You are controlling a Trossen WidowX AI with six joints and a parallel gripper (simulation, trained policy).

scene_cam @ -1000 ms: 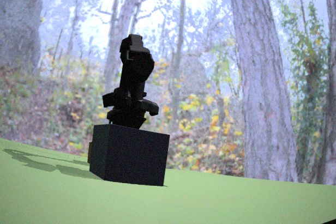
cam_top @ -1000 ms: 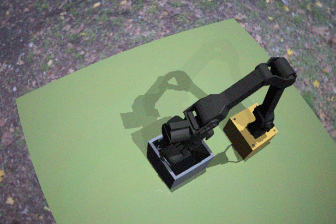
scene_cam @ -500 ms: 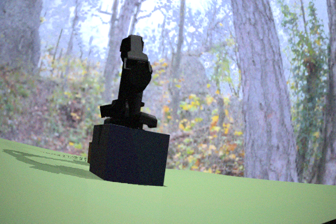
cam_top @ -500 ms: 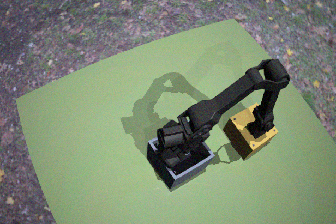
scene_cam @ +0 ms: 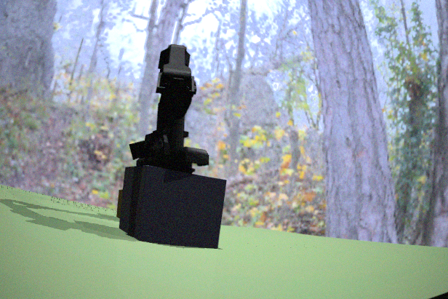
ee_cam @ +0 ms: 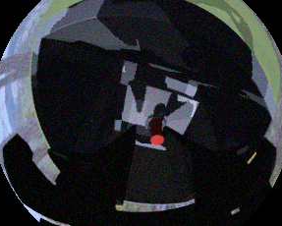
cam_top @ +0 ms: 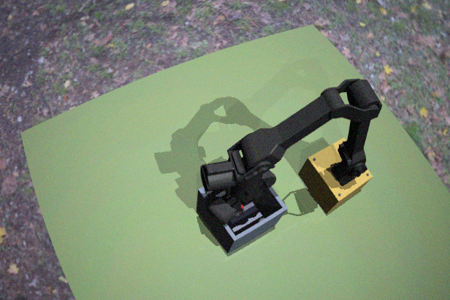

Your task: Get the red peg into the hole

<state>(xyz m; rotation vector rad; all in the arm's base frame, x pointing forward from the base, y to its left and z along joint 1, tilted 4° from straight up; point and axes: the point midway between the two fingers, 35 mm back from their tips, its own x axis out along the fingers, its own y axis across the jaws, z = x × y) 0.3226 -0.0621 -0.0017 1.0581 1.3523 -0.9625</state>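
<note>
The red peg is 10 mm behind my gripper tip and 30 mm below it. Round my gripper tip: grey plate: 10 mm behind, 30 mm below.
</note>
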